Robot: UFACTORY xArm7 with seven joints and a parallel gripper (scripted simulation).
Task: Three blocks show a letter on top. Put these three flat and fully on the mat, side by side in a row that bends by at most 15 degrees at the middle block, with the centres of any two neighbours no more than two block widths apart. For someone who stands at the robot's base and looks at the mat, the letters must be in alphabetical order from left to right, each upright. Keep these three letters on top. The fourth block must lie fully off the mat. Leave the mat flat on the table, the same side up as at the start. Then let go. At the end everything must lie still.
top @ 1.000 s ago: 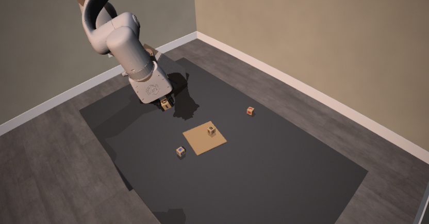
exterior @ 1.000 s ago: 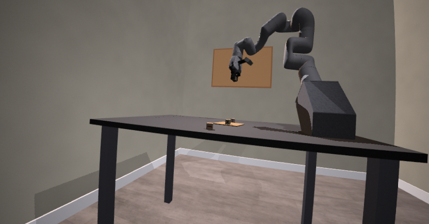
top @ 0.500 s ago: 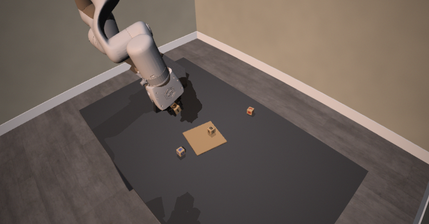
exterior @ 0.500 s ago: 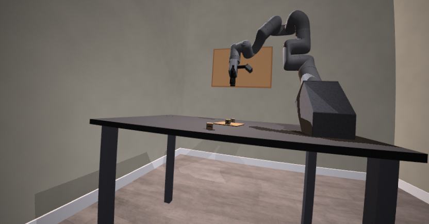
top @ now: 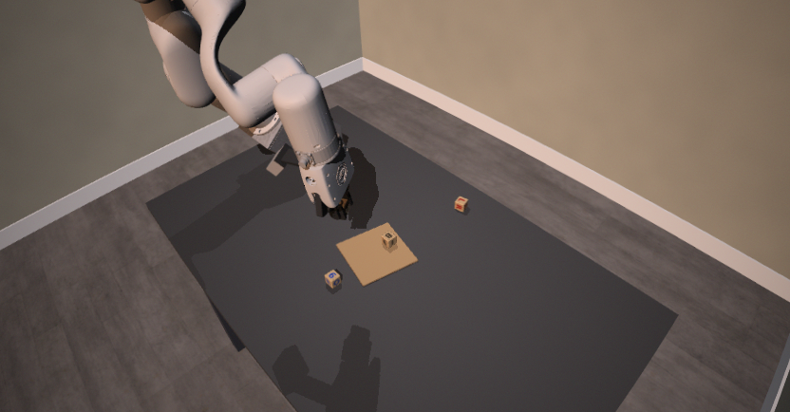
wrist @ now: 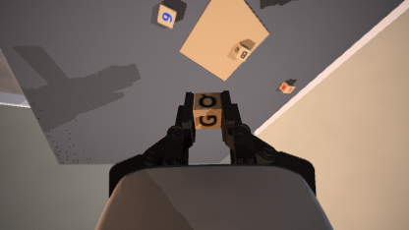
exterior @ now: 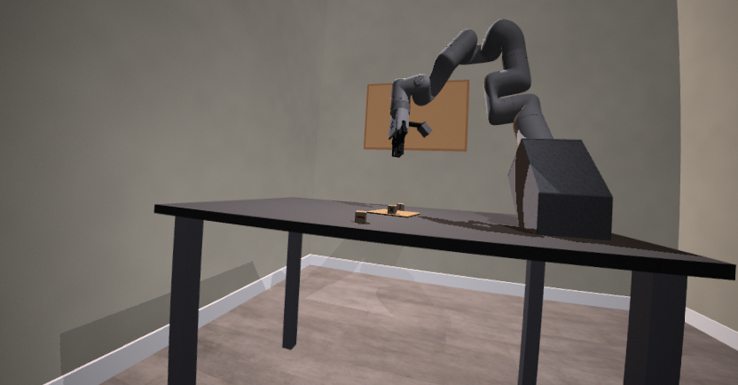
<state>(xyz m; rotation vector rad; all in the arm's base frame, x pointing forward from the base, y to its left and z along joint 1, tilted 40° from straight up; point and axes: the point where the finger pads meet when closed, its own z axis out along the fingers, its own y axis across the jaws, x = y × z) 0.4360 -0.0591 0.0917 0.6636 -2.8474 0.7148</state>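
Now: the tan mat 10 mm behind my hand, 90 mm to the left of it and 220 mm below it.
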